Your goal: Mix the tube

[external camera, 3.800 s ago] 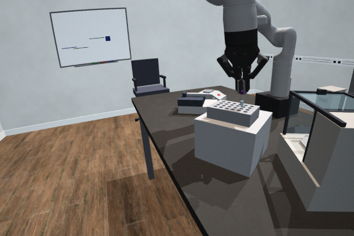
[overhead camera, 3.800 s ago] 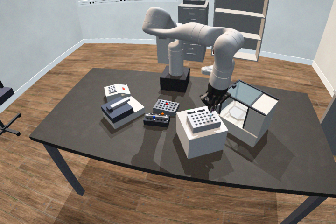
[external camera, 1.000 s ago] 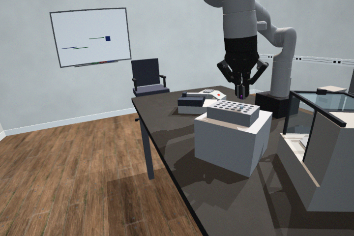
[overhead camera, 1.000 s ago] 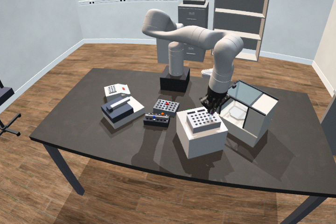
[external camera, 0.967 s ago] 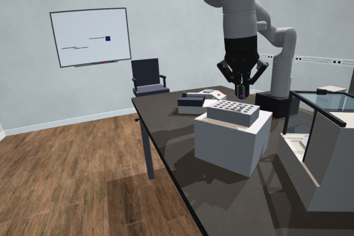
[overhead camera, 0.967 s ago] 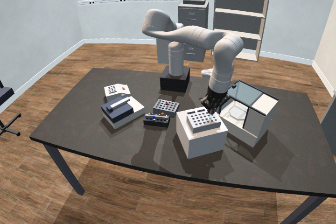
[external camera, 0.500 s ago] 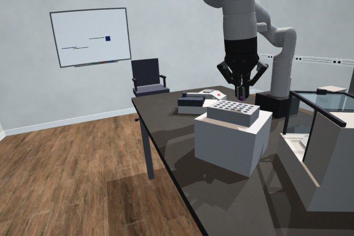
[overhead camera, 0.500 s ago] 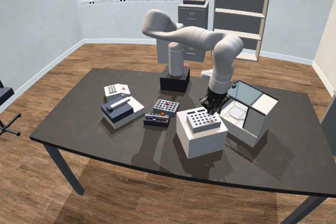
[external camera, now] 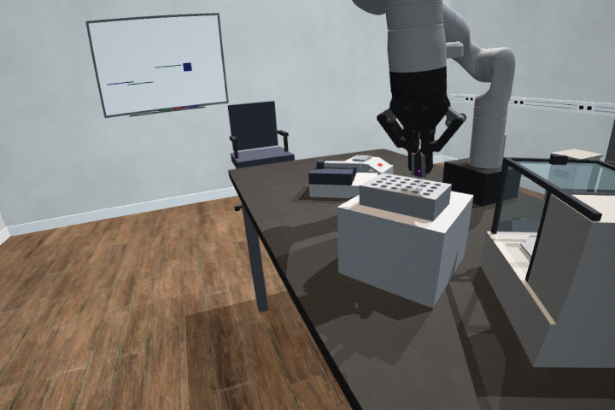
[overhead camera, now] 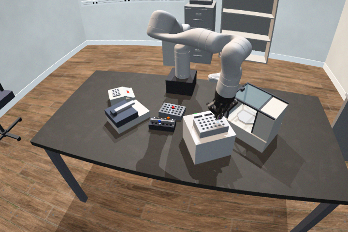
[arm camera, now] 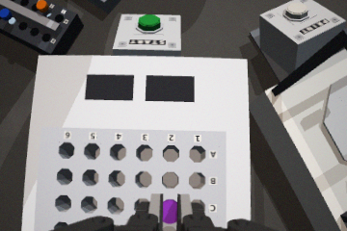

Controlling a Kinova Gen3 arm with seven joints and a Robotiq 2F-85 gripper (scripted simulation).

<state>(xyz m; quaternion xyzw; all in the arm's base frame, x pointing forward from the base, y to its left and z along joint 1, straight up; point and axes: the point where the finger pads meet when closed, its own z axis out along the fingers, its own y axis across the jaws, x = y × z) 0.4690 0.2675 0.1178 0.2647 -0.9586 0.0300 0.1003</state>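
Now: hand 60 mm above the grey bored block and 30 mm to the left of it. From my hand the other things lie so: green start key (150 mm behind, 140 mm below, 120 mm to the right); then dark magnet block MG (280 mm to the right, 190 mm below, 90 mm behind); then red-capped tube (250 mm to the right, 200 mm behind, 180 mm below).
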